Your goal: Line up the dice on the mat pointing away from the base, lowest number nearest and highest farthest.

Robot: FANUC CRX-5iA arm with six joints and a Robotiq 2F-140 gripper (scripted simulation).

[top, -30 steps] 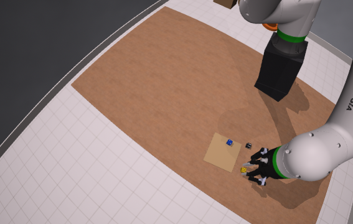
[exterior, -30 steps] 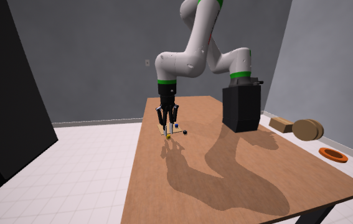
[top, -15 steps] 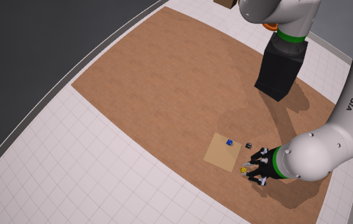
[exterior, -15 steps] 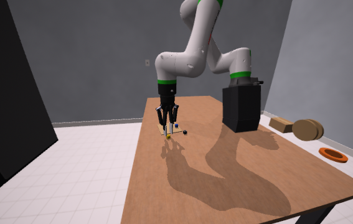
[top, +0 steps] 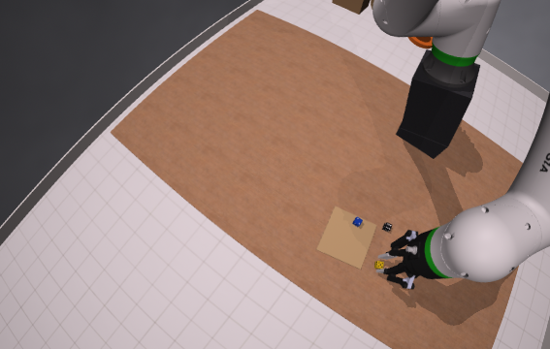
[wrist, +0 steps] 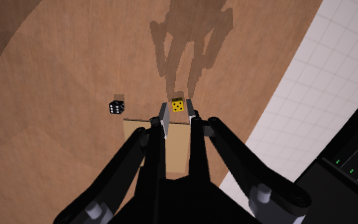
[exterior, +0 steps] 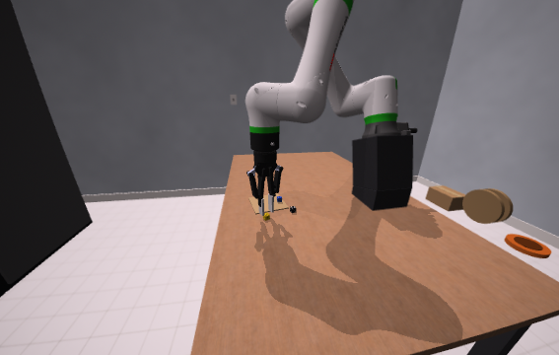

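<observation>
Right now the yellow die is 5 cm below my hand. From my hand the other things lie so: blue die 12 cm to the right, 7 cm behind, 5 cm below; then tan mat 12 cm to the right, 6 cm below, 1 cm behind; then black die 11 cm behind, 5 cm below, 4 cm to the right.
</observation>
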